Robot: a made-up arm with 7 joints. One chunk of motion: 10 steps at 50 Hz.
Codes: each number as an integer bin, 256 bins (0 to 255) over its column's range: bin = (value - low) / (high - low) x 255, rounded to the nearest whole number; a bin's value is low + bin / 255 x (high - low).
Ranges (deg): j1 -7..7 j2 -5..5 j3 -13..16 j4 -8..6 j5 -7..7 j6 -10..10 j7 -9..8
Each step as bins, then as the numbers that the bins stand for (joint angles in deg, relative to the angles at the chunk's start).
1 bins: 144 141 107 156 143 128 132
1 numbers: 0.91 0.53 -0.83 0.56 0.85 0.04 -0.20
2 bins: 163 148 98 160 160 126 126
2 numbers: 1.95 0.80 -1.85 0.78 1.78 -0.12 -0.60
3 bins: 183 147 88 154 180 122 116
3 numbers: 3.05 0.76 -2.99 0.45 2.88 -0.43 -1.27
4 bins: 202 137 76 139 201 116 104
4 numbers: 4.09 0.37 -4.36 -0.37 4.04 -0.90 -2.07
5 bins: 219 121 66 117 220 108 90
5 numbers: 5.02 -0.25 -5.49 -1.58 5.08 -1.53 -3.00
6 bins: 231 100 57 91 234 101 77
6 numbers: 5.68 -1.08 -6.52 -3.00 5.85 -2.08 -3.87
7 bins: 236 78 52 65 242 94 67
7 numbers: 5.96 -1.94 -7.09 -4.43 6.29 -2.63 -4.53
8 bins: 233 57 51 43 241 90 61
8 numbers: 5.79 -2.76 -7.20 -5.64 6.23 -2.94 -4.93
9 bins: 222 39 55 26 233 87 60
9 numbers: 5.19 -3.47 -6.75 -6.57 5.79 -3.18 -5.00
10 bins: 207 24 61 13 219 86 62
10 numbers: 4.36 -4.06 -6.06 -7.29 5.02 -3.25 -4.87
